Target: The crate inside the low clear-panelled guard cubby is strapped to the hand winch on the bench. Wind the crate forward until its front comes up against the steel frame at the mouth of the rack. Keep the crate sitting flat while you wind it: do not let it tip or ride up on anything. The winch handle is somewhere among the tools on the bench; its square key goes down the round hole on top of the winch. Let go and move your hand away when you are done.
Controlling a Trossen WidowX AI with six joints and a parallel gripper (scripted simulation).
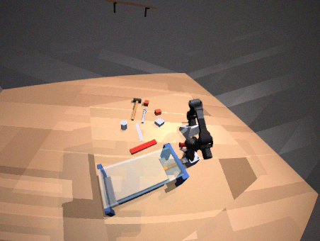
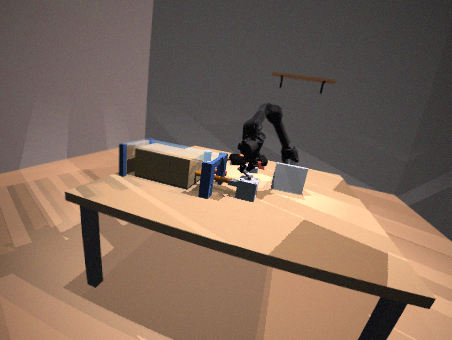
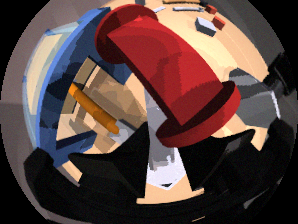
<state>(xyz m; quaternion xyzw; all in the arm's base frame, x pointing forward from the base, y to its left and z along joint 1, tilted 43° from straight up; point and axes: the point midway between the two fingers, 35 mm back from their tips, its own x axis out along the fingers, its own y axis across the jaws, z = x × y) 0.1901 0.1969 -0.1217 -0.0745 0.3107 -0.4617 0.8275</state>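
The red grip lies 50 mm above my gripper tip, 30 mm to the right of it and 20 mm ahead of it. Round my gripper tip: blue frame (110 mm ahead, 60 mm to the left, 10 mm above); then grey winch (70 mm below, 60 mm behind, 40 mm to the left); then winch handle (20 mm above).
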